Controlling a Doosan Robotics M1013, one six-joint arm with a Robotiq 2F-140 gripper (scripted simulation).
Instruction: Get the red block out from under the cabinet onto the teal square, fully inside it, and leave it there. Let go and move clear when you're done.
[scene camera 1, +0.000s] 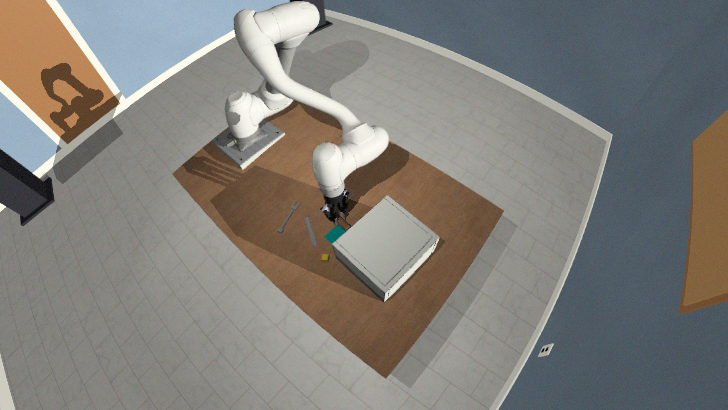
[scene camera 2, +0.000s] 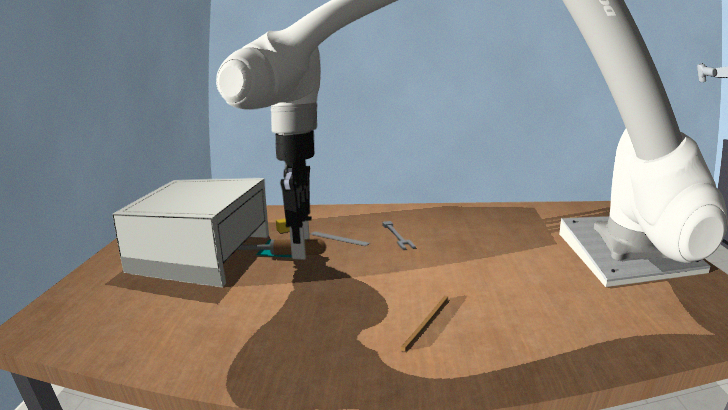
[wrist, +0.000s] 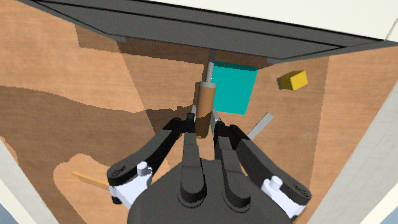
Labels:
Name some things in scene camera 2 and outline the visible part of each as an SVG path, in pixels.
My gripper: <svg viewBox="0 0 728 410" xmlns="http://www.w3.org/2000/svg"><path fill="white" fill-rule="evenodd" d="M314 131L294 135L275 134L276 158L285 162L284 179L281 179L280 184L283 193L286 227L290 229L292 259L306 259L305 239L310 239L308 222L312 220L312 216L308 216L310 214L310 166L306 166L306 159L312 158L315 154Z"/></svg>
A rod tool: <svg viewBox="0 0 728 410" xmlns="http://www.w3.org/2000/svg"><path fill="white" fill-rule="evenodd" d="M305 239L306 255L320 255L325 252L326 246L323 240ZM292 253L290 239L271 240L270 248L269 245L241 245L238 249L270 250L272 255L291 255Z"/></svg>

